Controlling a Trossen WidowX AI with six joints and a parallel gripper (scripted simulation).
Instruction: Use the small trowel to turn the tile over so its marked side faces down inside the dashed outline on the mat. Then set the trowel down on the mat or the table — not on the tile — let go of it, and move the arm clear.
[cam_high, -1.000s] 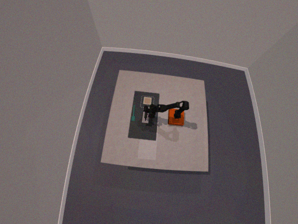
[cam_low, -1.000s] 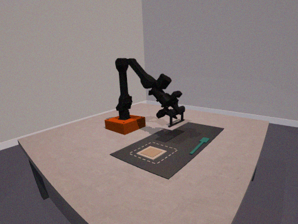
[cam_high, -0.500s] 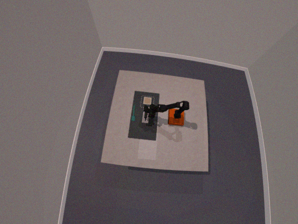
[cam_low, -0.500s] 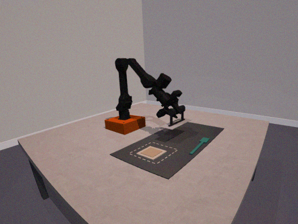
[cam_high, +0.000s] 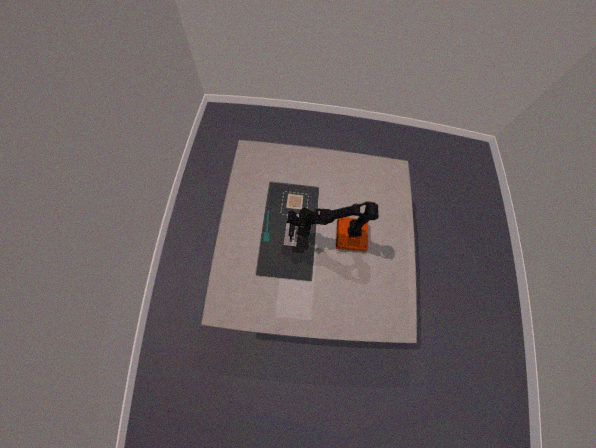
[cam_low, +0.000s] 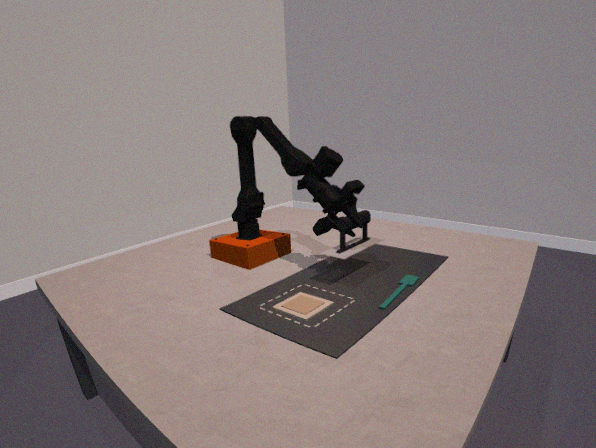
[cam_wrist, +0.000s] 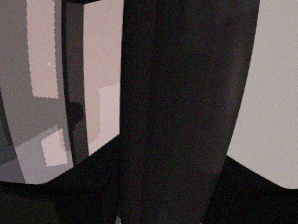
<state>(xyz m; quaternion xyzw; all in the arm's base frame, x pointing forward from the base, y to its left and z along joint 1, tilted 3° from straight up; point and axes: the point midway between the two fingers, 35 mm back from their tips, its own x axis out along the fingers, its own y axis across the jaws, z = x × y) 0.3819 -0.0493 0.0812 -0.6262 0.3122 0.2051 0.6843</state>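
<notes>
The dark mat lies 16 cm below my gripper tip, 1 cm to the right of it and 1 cm behind it. Also, from my gripper tip: tan square tile: 20 cm to the right, 13 cm below, 6 cm behind; then green trowel: 13 cm below, 13 cm ahead, 1 cm to the right.
</notes>
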